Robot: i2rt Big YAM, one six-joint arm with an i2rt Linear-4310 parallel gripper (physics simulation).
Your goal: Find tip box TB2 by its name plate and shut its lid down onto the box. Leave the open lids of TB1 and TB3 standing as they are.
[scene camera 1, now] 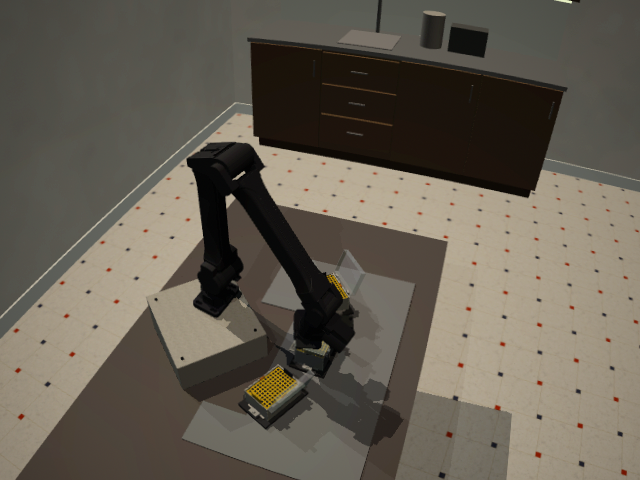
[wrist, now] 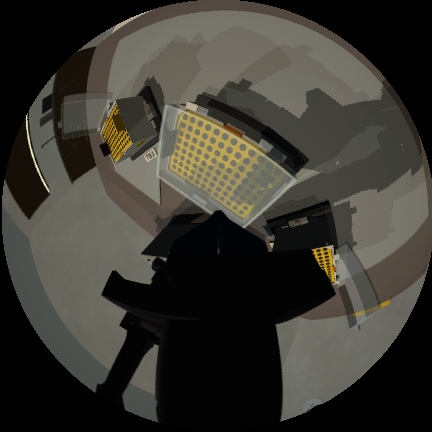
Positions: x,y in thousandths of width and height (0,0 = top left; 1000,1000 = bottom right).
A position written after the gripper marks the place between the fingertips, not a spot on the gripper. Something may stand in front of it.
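Note:
The wrist view takes in the gripper (wrist: 503,499) together with a grey mat (wrist: 828,367), a clear lid (wrist: 499,385) and a clear lid (wrist: 832,691). In scene camera 1, a clear lid (scene camera 1: 546,568) is visible.

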